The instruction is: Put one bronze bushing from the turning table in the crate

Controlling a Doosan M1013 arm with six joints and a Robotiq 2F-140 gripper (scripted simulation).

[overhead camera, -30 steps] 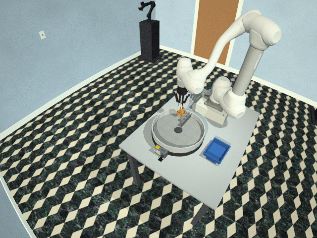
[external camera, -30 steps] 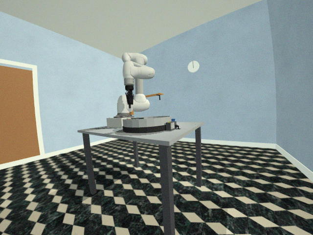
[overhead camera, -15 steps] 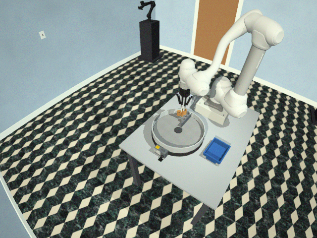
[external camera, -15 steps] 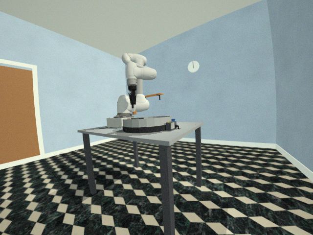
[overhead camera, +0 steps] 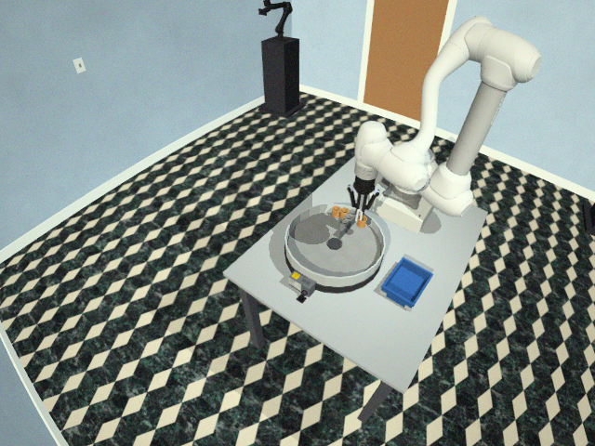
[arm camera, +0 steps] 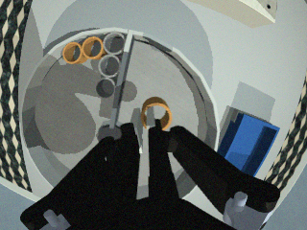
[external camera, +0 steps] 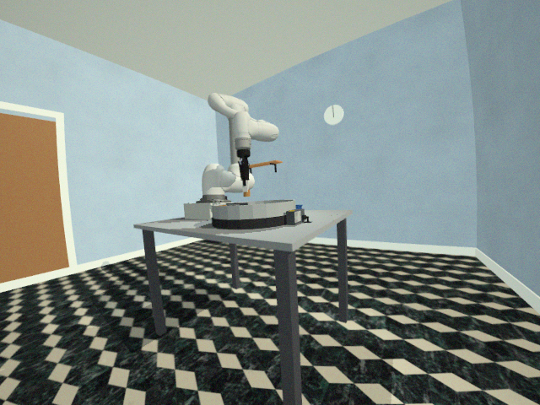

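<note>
The blue crate lies 100 mm ahead of my hand, 290 mm to the left of it and 160 mm below it. The rest, counted from my hand: turning table 90 mm ahead, 60 mm to the right, 140 mm below.
</note>
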